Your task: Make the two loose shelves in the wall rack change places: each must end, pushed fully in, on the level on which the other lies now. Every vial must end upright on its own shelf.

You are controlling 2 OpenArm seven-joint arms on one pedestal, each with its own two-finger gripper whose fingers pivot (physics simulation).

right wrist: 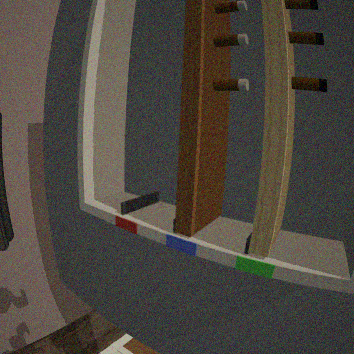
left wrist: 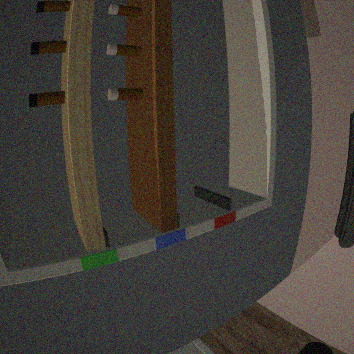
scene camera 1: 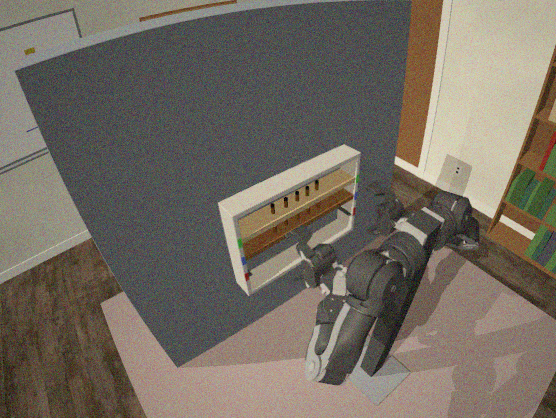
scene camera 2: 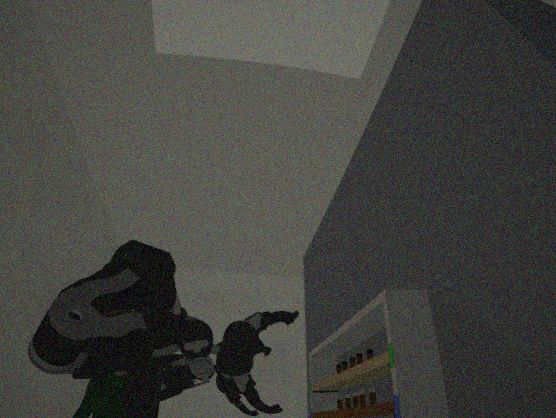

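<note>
The white wall rack (scene camera 1: 231, 250) (scene camera 2: 412, 340) holds two shelves. The pale shelf (scene camera 1: 255, 223) (scene camera 2: 377, 364) (left wrist: 82, 150) (right wrist: 275, 150) lies at the green marks, bearing upright dark-capped vials (scene camera 1: 297, 196) (scene camera 2: 359, 358) (left wrist: 48, 98) (right wrist: 308, 84). The red-brown shelf (scene camera 1: 257, 245) (left wrist: 142, 160) (right wrist: 190, 150) lies below at the blue marks, bearing upright white-capped vials (left wrist: 125, 94) (right wrist: 230, 85). My left gripper (scene camera 1: 300, 257) (scene camera 2: 288, 362) is open and empty, in front of the rack and apart from it. My right gripper (scene camera 1: 369, 207) is open and empty near the rack's right end; I cannot make it out in scene camera 2.
At the red marks, dark brackets (left wrist: 212, 197) (right wrist: 140, 202) stick out from the rack's end walls, with no shelf on them. The rack hangs on a dark grey wall panel (scene camera 1: 200, 125). A bookcase (scene camera 1: 517, 150) stands at the far right. My pedestal stands on a pink mat (scene camera 1: 225, 380).
</note>
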